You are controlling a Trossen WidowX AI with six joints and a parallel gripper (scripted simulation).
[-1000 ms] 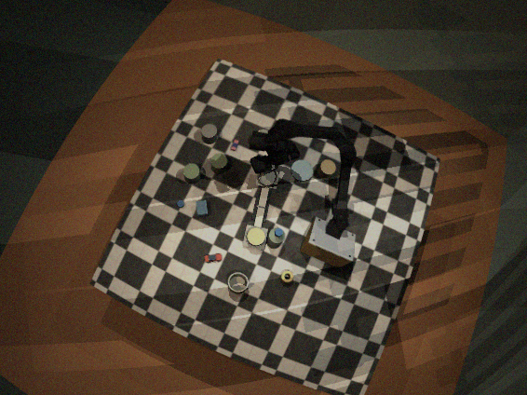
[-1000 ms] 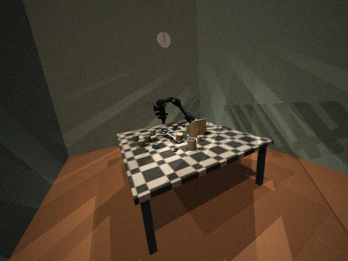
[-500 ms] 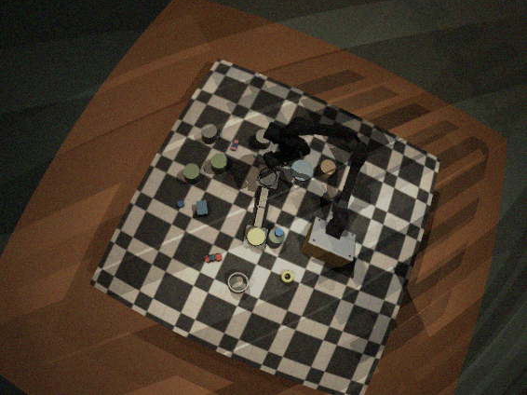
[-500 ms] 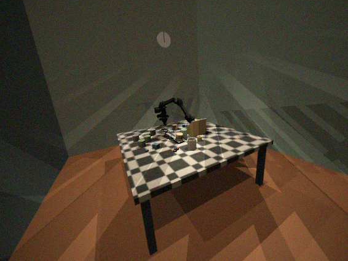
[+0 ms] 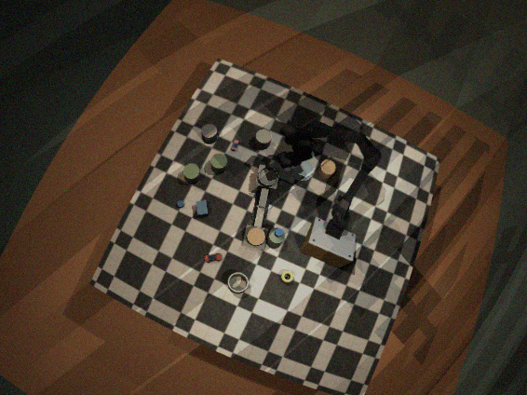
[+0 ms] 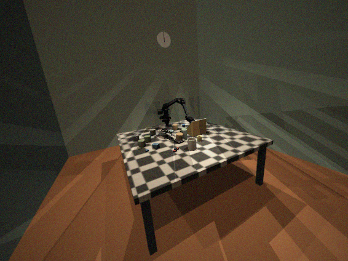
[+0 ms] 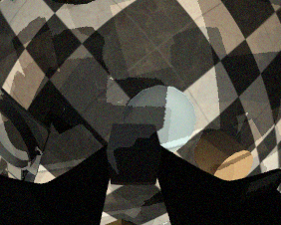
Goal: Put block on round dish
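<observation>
Now: the pale blue round dish 9 cm below my gripper tip, 4 cm behind it and 2 cm to the right of it. Also, from my gripper tip: small balance 23 cm to the left, 7 cm below, 5 cm ahead; blue cube 34 cm to the left, 27 cm ahead, 7 cm below; cup 38 cm to the left, 3 cm below, 1 cm ahead.
</observation>
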